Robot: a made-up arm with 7 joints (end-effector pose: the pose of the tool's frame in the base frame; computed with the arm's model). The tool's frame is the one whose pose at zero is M. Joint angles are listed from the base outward.
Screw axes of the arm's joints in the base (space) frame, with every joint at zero. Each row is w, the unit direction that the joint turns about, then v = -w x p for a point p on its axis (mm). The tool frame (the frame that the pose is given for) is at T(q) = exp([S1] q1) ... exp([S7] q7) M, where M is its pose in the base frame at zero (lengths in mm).
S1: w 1 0 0 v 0 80 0
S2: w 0 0 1 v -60 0 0
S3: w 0 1 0 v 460 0 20
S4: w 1 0 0 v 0 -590 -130
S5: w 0 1 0 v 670 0 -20
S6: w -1 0 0 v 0 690 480
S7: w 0 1 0 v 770 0 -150
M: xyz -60 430 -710 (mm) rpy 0 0 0 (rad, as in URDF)
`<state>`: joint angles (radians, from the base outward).
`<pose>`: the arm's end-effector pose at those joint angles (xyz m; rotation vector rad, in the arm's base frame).
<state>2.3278 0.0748 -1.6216 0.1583 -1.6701 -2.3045 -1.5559</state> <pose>0.3003 -0.0395 0.8215 0.2356 1.5056 -0.1817</pose>
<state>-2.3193 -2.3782 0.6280 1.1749 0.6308 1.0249 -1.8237</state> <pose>0.2013 -0.0474 0.4298 1.2554 2.6084 -0.1994</pose>
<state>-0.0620 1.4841 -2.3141 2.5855 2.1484 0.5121 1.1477</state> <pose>0.0305 0.0101 -0.5357 1.8605 2.1632 -1.1062</pose>
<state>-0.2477 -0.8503 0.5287 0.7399 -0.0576 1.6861 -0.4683</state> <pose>0.3483 0.1923 -0.3949 -1.0079 0.3399 -0.4477</pose>
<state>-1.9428 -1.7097 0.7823 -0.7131 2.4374 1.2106 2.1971</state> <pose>0.3428 -0.6589 0.3467 -1.2040 -2.0750 -0.0055</pose>
